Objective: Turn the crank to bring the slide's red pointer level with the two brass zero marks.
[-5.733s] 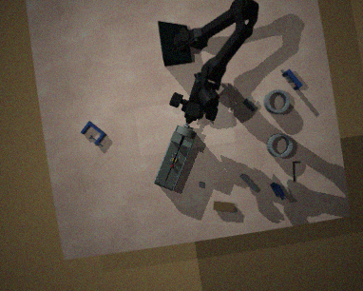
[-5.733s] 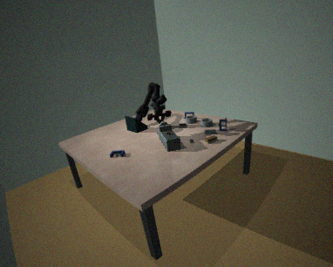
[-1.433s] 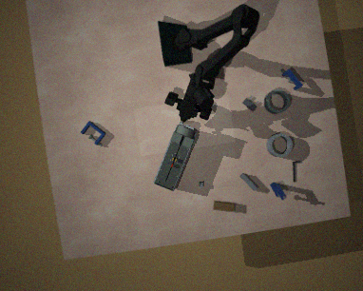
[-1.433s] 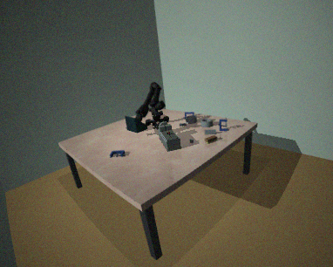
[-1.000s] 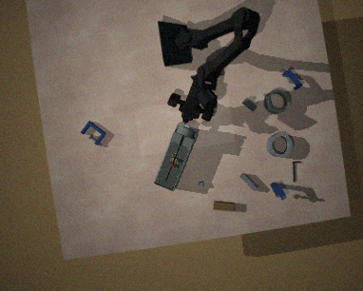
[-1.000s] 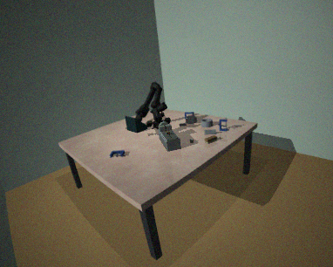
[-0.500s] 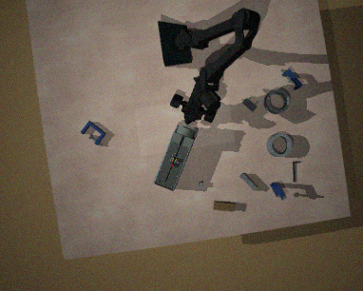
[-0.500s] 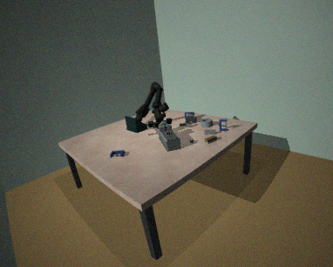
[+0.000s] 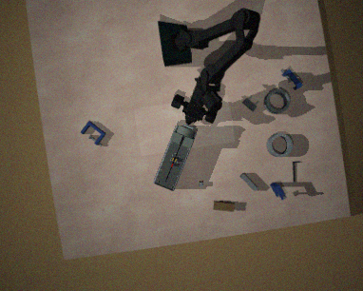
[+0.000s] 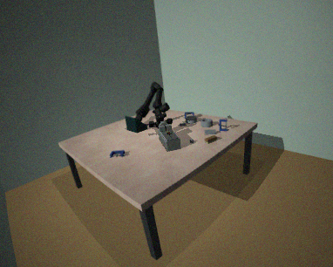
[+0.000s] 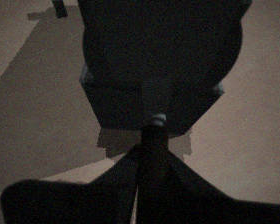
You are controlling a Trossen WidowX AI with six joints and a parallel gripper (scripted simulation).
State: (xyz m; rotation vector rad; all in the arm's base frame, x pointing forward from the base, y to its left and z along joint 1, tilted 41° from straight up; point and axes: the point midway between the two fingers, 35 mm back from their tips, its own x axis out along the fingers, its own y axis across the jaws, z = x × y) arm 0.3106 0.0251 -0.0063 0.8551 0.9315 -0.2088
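My gripper tip is now 3 cm below the dark handle, 2 cm past it and 1 cm to the right of it. Round my gripper tip: small grey cube 27 cm ahead, 2 cm to the left, 2 cm below; then red pointer 17 cm ahead, 9 cm to the right, 5 cm above; then grey bar 29 cm ahead, 23 cm to the left, 2 cm below.
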